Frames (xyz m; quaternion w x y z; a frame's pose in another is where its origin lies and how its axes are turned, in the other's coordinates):
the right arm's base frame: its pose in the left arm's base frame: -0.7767 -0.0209 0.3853 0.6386 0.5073 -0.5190 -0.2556
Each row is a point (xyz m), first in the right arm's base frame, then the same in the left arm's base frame.
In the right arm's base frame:
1: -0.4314 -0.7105 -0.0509
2: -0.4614 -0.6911 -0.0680
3: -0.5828 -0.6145 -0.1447
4: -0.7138 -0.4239 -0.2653
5: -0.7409 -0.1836 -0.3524
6: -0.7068 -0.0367 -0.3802
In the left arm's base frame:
1: -0.7301 0.1147 -0.4350
2: -0.7282 0.1537 -0.4285
3: -0.7129 0.3138 -0.4034
4: -0.6831 0.5393 -0.2757
5: -0.6598 0.6810 -0.0625
6: -0.6523 0.7146 0.0869

